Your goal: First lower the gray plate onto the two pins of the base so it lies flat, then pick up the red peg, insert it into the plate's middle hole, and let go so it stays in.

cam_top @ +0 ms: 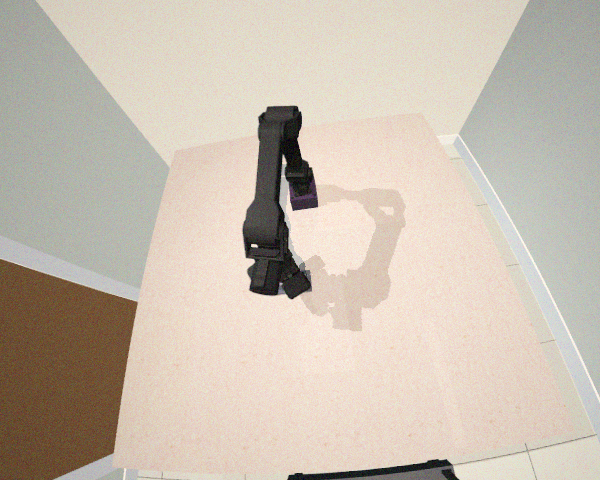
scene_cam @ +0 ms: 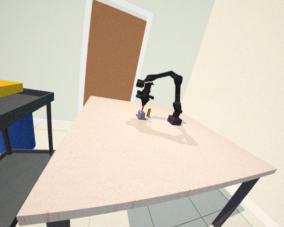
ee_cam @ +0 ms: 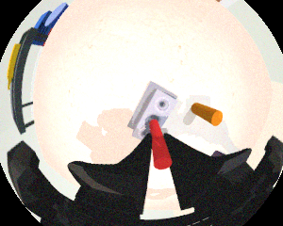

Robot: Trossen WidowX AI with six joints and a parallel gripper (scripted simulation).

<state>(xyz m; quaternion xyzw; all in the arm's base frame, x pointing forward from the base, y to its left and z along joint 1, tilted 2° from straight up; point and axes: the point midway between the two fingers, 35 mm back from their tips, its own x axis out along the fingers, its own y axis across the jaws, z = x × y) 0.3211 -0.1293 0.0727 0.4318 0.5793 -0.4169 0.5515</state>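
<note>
The gray plate is 7 cm below my gripper tip. Also, from my gripper tip: red peg right at my gripper tip; then orange cylinder 11 cm behind, 4 cm to the right, 7 cm below; then gray base 11 cm below.
</note>
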